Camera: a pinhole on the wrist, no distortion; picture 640 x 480 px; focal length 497.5 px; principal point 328.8 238.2 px. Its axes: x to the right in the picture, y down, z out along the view. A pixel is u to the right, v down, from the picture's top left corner.
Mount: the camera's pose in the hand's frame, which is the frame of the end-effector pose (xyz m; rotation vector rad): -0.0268 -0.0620 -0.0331 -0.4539 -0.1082 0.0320
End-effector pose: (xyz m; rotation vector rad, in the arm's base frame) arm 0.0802 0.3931 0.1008 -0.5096 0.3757 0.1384
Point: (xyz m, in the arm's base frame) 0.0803 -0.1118 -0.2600
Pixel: behind the camera
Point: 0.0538 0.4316 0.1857
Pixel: 275.0 266.2
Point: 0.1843 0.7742 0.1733
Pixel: 517.1 433.2
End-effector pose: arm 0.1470 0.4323 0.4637 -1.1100 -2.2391 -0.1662
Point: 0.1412 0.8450 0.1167
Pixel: 478.2 354.1
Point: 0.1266 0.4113 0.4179
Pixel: 354.4 267.9
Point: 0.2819 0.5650 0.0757
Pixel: 193.3 389.4
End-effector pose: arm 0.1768 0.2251 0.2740 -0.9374 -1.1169 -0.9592
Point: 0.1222 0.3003 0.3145
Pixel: 578.9 113.9
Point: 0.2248 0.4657 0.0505
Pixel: 21.7 400.5
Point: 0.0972 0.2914 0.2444
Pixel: 270.4 54.7
